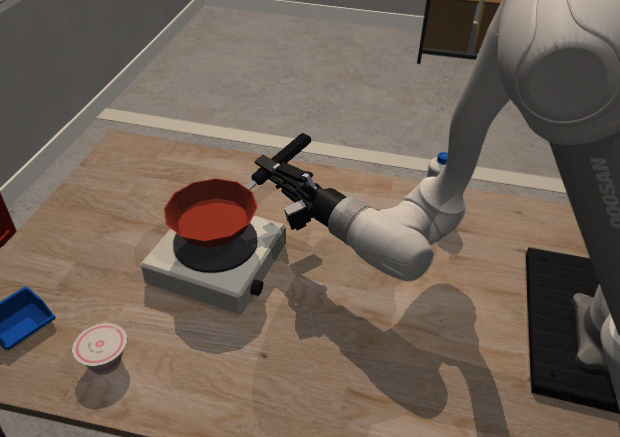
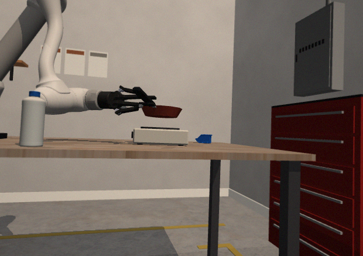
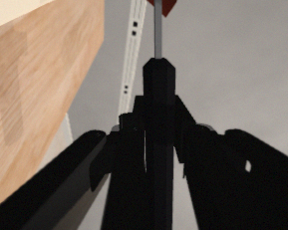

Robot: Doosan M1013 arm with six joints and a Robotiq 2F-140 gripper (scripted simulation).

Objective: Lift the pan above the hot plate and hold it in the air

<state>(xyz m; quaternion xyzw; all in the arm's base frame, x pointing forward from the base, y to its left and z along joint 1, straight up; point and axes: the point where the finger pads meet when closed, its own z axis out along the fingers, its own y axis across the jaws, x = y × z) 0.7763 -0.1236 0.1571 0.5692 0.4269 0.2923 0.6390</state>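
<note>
The red pan is 5 cm ahead of my hand, 9 cm to the left of it and 2 cm below it. Also, from my hand: white bottle: 37 cm behind, 19 cm to the right, 10 cm below; then hot plate: 6 cm ahead, 15 cm to the left, 15 cm below; then white cup: 19 cm ahead, 45 cm to the left, 15 cm below.
</note>
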